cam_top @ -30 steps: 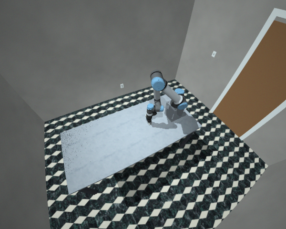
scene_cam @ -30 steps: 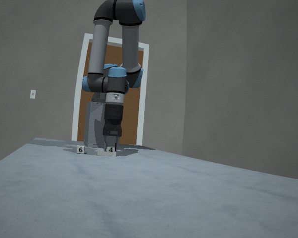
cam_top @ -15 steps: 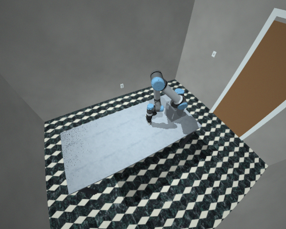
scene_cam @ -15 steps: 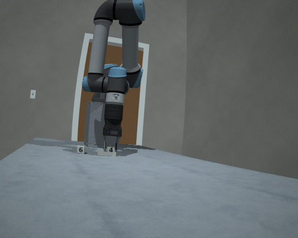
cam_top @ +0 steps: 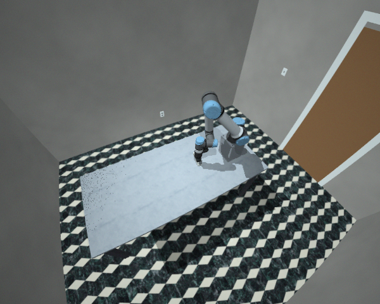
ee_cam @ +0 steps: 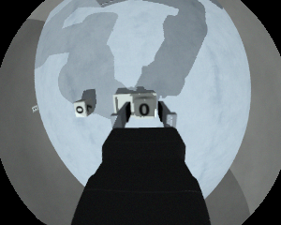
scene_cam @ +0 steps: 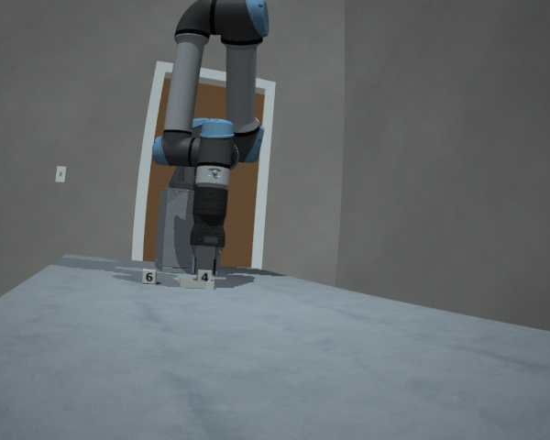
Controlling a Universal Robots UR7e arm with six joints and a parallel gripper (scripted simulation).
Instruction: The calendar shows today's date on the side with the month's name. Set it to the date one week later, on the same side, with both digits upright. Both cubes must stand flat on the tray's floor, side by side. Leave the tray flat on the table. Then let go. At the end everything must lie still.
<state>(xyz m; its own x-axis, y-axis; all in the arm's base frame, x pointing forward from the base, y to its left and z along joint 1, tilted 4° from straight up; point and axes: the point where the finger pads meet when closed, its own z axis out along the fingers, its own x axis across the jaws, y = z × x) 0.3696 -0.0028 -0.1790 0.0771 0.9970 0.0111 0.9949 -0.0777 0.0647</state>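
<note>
Right now my hand is 20 mm to the left of the white calendar tray and 40 mm above it.
</note>
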